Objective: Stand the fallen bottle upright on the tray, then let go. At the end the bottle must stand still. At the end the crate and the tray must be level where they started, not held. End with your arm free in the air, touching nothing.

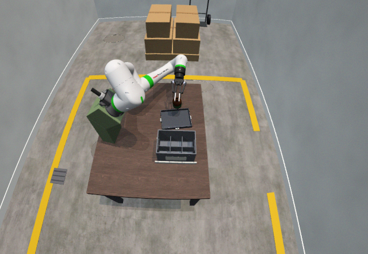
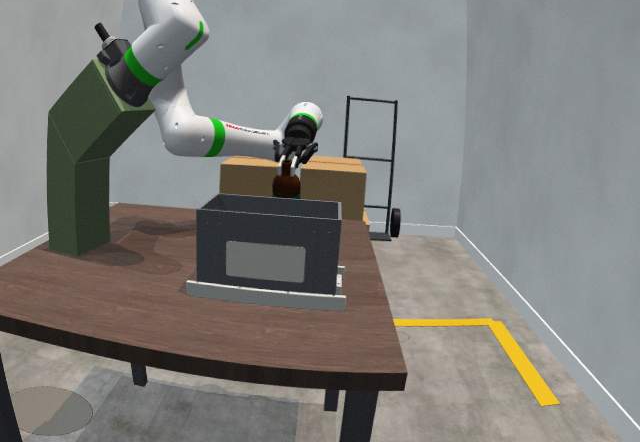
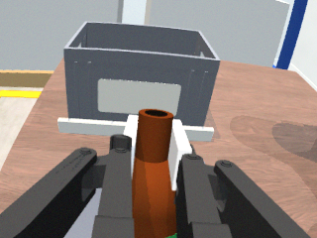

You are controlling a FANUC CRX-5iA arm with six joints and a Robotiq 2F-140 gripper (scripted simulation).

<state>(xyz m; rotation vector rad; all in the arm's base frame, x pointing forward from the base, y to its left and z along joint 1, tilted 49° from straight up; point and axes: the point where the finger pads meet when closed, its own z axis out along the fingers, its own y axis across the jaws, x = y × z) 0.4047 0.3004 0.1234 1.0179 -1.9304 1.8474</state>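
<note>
Now: hand 6 cm above the brown bottle. The rest, counted from my hand: grey tray 20 cm below, 7 cm to the right; then dark grey crate 37 cm to the right, 13 cm below, 3 cm ahead.
</note>
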